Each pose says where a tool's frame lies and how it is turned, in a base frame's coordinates. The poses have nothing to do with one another.
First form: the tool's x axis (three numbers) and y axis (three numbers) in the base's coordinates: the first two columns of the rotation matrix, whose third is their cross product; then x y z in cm.
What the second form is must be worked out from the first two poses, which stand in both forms.
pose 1, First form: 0.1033 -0.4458 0.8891 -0.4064 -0.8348 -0.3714 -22.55 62.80 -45.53
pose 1, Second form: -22.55 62.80 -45.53; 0.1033 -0.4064 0.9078; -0.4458 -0.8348 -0.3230; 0.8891 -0.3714 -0.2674
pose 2, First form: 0.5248 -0.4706 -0.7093 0.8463 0.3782 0.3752 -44.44 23.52 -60.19
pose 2, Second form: -44.44 23.52 -60.19; 0.5248 0.8463 0.0917; -0.4706 0.3782 -0.7972; -0.7093 0.3752 0.5967
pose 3, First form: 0.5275 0.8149 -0.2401 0.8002 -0.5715 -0.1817 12.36 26.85 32.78
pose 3, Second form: 12.36 26.85 32.78; 0.5275 0.8002 -0.2853; 0.8149 -0.5715 -0.0963; -0.2401 -0.1817 -0.9535
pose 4, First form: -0.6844 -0.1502 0.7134 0.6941 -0.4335 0.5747 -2.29 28.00 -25.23
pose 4, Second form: -2.29 28.00 -25.23; -0.6844 0.6941 0.2229; -0.1502 -0.4335 0.8885; 0.7134 0.5747 0.4009
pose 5, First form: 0.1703 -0.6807 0.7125 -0.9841 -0.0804 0.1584 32.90 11.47 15.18
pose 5, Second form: 32.90 11.47 15.18; 0.1703 -0.9841 -0.0505; -0.6807 -0.0804 -0.7281; 0.7125 0.1584 -0.6836
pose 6, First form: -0.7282 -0.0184 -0.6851 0.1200 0.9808 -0.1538 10.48 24.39 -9.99
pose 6, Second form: 10.48 24.39 -9.99; -0.7282 0.1200 0.6748; -0.0184 0.9808 -0.1942; -0.6851 -0.1538 -0.7120
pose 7, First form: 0.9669 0.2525 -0.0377 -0.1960 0.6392 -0.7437 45.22 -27.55 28.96
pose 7, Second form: 45.22 -27.55 28.96; 0.9669 -0.1960 -0.1637; 0.2525 0.6392 0.7265; -0.0377 -0.7437 0.6675
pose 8, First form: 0.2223 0.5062 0.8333 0.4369 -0.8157 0.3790 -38.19 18.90 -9.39
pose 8, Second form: -38.19 18.90 -9.39; 0.2223 0.4369 0.8716; 0.5062 -0.8157 0.2798; 0.8333 0.3790 -0.4025
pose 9, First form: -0.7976 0.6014 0.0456 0.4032 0.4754 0.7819 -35.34 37.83 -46.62
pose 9, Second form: -35.34 37.83 -46.62; -0.7976 0.4032 0.4486; 0.6014 0.4754 0.6420; 0.0456 0.7819 -0.6217
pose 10, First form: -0.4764 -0.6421 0.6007 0.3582 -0.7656 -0.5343 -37.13 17.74 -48.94
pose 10, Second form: -37.13 17.74 -48.94; -0.4764 0.3582 0.8030; -0.6421 -0.7656 -0.0394; 0.6007 -0.5343 0.5947
